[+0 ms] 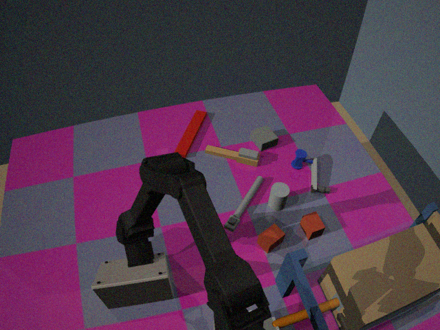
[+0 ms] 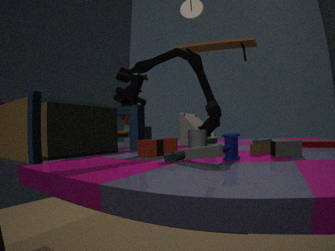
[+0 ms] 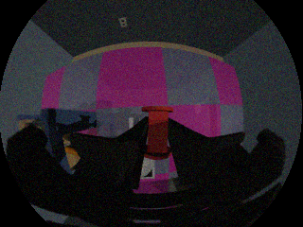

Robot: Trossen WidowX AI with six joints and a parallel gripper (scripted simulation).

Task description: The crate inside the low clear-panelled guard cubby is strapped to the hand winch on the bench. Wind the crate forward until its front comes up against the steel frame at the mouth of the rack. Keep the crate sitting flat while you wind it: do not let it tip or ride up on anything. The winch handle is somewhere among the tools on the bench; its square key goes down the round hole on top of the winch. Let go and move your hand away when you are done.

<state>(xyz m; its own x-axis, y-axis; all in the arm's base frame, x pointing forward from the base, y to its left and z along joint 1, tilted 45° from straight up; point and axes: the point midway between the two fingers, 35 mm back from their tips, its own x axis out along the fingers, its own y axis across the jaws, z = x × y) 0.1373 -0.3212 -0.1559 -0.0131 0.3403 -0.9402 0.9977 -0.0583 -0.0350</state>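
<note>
Now: the winch handle with red hub 50 mm to the left of my gripper tip, 40 mm below it and 20 mm ahead of it. From my gripper tip the other things lie so: winch: 110 mm below, 100 mm to the left, 30 mm ahead; blue steel frame: 200 mm ahead, 110 mm to the left, 40 mm below; red knob: 10 mm to the left, 10 mm below.
</note>
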